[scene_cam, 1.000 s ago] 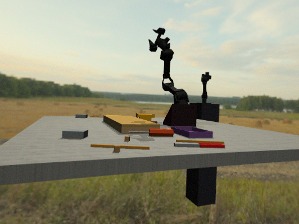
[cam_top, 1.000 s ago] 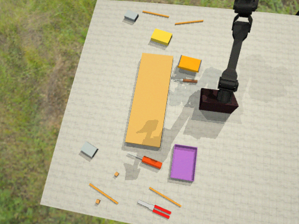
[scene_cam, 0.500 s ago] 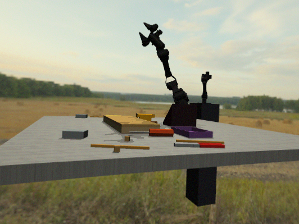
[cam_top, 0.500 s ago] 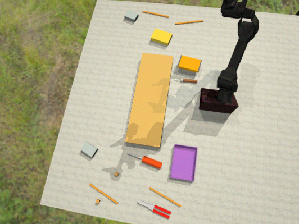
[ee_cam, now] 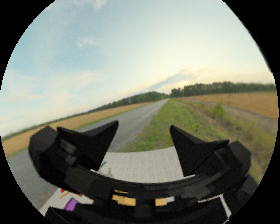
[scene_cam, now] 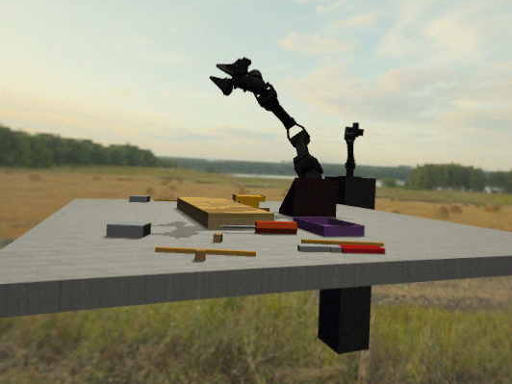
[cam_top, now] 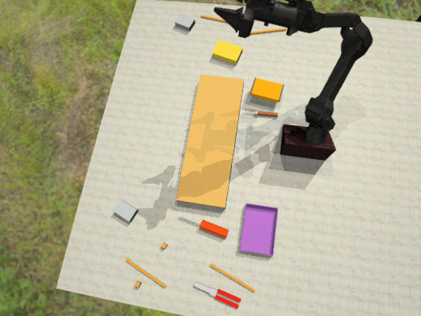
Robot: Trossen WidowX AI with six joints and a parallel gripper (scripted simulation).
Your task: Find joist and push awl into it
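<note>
Now: gripper tip 510 mm above the yellow stud finder and 190 mm past it. Round my gripper tip: yellow block: 510 mm below, 190 mm to the right, 10 mm ahead; purple tray: 530 mm to the left, 510 mm below, 190 mm behind; awl: 520 mm below, 150 mm behind, 80 mm to the left.
</note>
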